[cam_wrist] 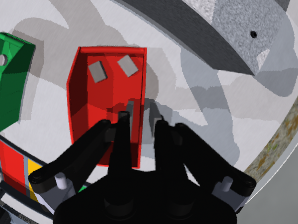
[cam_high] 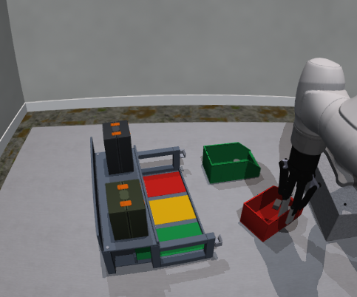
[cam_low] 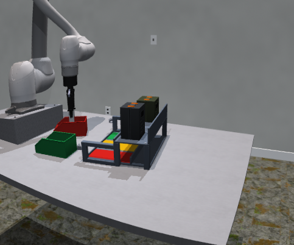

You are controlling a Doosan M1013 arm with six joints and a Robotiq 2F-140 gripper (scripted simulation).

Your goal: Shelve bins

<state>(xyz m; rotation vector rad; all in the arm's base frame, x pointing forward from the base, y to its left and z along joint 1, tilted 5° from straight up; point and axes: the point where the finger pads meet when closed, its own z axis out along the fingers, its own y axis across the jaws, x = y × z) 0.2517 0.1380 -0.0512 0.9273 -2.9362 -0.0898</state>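
Now: the red bin 40 mm to the right of my hand, 40 mm below it and 20 mm ahead of it. Round my hand: green bin: 260 mm to the right, 130 mm ahead, 40 mm below.
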